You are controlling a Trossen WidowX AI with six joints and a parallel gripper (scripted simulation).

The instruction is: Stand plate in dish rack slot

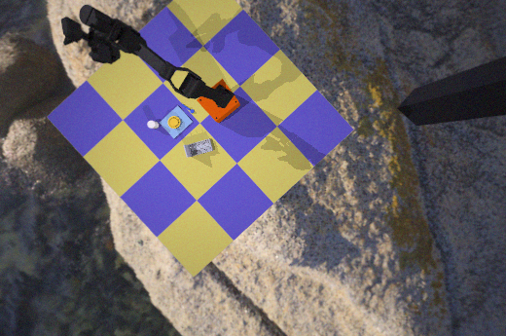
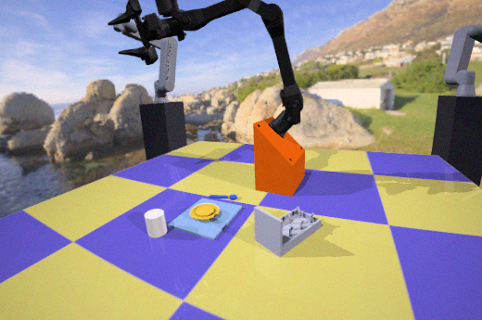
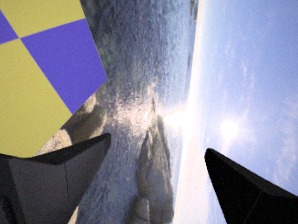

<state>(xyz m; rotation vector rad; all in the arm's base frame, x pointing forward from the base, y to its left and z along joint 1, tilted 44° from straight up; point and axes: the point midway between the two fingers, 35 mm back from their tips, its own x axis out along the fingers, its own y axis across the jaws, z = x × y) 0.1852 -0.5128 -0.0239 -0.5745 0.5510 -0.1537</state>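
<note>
Right now my gripper tip is 46 cm above the yellow plate, 28 cm to the right of it and 4 cm short of it. The rest, counted from my gripper tip: light blue mat 47 cm below, 28 cm to the left, 3 cm ahead; white cylinder 45 cm below, 20 cm to the left, 13 cm ahead; blue utensil 47 cm below, 28 cm to the left, 8 cm behind.
</note>
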